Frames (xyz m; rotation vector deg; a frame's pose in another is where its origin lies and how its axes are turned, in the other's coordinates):
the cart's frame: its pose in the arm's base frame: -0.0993 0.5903 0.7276 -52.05 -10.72 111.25
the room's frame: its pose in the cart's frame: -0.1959 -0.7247 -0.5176 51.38 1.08 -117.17
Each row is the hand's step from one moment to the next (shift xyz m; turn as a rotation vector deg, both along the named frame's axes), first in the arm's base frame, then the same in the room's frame.
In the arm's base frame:
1: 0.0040 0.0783 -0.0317 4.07 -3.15 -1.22
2: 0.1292 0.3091 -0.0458 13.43 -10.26 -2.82
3: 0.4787 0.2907 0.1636 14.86 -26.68 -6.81
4: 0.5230 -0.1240 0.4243 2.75 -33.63 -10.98
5: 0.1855 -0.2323 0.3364 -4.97 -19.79 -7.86
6: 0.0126 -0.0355 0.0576 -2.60 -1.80 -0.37
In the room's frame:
1: -0.0023 0.0735 -0.0417 4.06 -3.17 -1.21
2: 0.1113 0.3039 -0.0978 13.51 -10.15 -2.81
3: 0.4797 0.3233 0.0761 15.23 -26.91 -4.78
4: 0.5659 -0.0519 0.3821 3.08 -34.69 -6.79
5: 0.2263 -0.1805 0.3431 -4.87 -20.79 -4.72
6: 0.0195 -0.0272 0.0601 -2.55 -1.91 0.13

